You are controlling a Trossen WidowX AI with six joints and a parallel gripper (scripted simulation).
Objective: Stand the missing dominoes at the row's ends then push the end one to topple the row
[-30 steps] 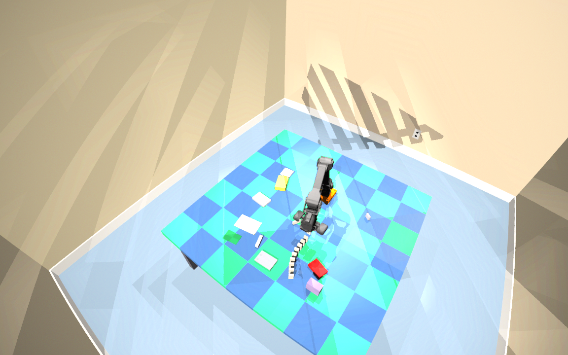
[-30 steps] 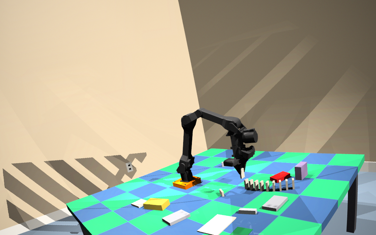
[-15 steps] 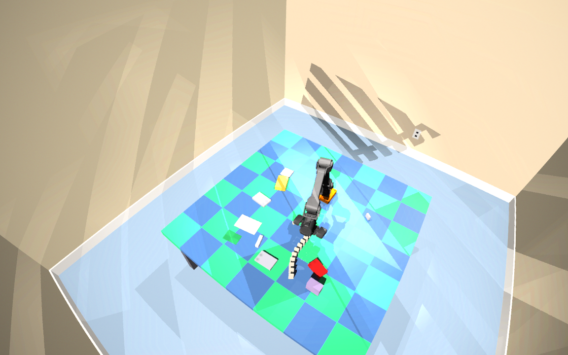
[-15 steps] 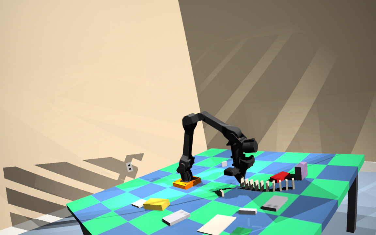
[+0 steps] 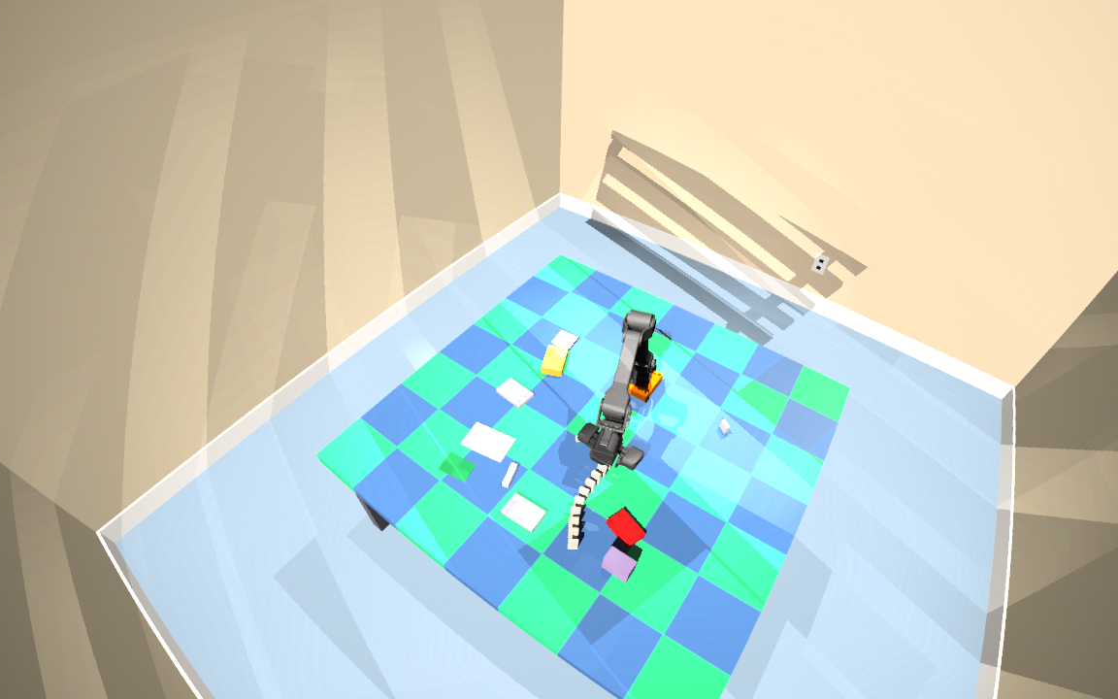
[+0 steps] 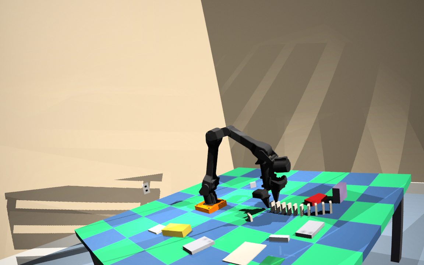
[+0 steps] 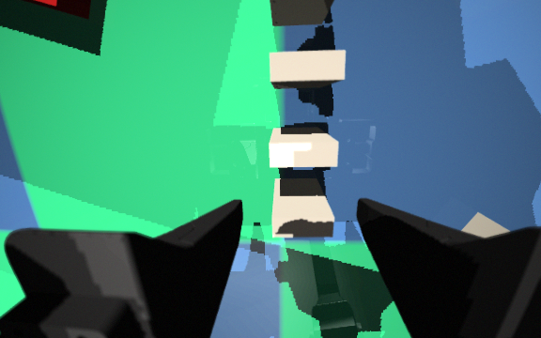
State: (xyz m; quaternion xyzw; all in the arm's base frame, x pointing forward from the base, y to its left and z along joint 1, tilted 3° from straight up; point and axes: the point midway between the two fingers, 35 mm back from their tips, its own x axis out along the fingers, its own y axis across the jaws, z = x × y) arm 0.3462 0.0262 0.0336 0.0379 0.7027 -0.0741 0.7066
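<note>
Right now my gripper tip is 24 cm to the left of the grey bar, 16 cm short of it and 2 cm above it. Also, from my gripper tip: red block: 17 cm ahead, 12 cm to the left, 2 cm below; then lilac block: 28 cm ahead, 15 cm to the left, 1 cm above; then cream sheet: 36 cm to the right, 8 cm ahead, 3 cm below.
</note>
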